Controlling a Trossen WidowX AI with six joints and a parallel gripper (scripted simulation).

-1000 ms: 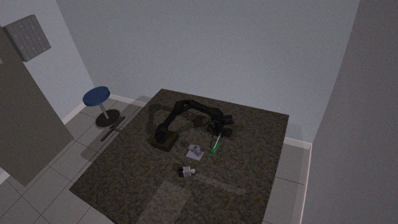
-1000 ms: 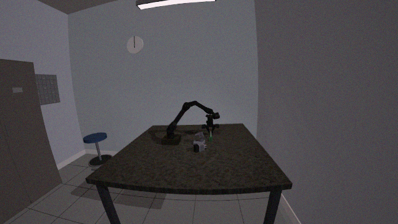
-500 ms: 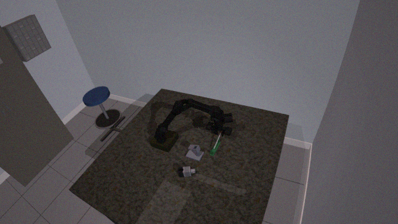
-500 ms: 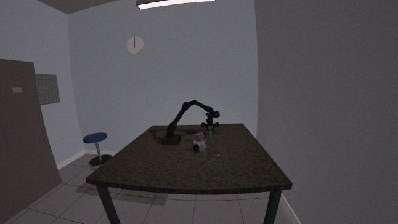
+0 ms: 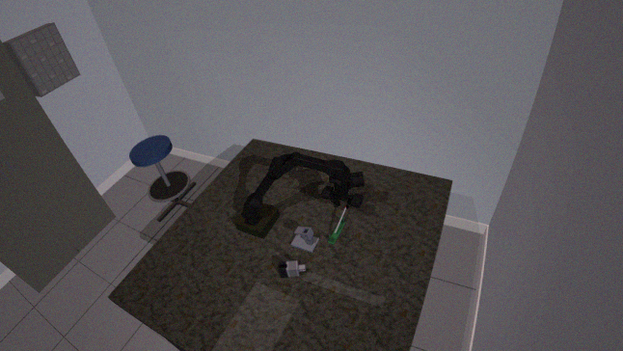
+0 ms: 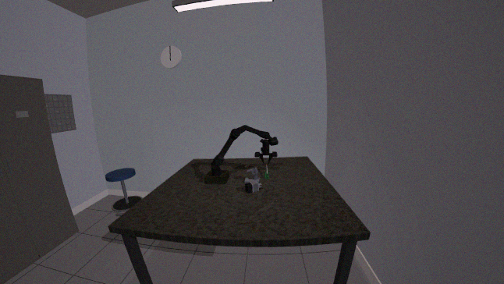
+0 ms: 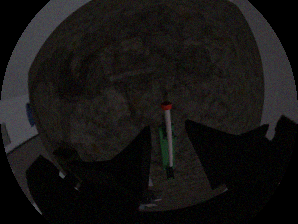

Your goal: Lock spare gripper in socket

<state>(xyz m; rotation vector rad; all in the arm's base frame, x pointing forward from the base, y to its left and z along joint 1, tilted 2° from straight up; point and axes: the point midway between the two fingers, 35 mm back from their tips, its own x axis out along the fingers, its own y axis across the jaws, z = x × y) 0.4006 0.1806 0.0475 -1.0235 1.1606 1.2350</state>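
Now: the green bracket 100 mm to the right of my gripper tip and 50 mm below it. From my gripper tip the other things lie so: grey mount 120 mm behind, 200 mm to the right, 20 mm below; spare gripper 110 mm behind, 360 mm to the right, 40 mm below.
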